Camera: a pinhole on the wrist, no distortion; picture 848 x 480 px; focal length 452.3 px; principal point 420.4 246.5 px. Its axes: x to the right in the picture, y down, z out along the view. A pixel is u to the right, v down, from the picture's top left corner.
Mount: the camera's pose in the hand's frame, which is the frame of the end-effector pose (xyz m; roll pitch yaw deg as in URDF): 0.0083 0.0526 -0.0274 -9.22 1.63 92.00
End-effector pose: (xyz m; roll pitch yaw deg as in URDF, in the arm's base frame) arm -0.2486 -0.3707 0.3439 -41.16 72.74 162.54
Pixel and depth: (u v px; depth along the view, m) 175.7 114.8 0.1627
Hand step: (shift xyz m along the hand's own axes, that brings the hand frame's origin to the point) 0.0319 -0.0298 0.1432
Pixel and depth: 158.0 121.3 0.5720
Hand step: 0.0839 -0.2599 0.5718
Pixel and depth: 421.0 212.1 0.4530
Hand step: -0.0307 0.0647 0.4251
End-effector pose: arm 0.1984 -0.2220 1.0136 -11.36 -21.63 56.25
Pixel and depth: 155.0 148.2 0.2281
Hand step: 0.0251 -0.0740 0.2094
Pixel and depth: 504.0 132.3 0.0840
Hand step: 0.0151 0.0708 0.0584
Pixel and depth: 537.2 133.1 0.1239
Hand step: 0.0179 0.0886 0.0989
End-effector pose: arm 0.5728 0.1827 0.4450 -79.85 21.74 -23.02
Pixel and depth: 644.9 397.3 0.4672
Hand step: -0.2287 0.2887 0.4020
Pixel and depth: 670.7 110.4 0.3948
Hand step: 0.0542 0.2844 0.3750
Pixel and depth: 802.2 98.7 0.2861
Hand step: 0.0460 0.3039 0.2630
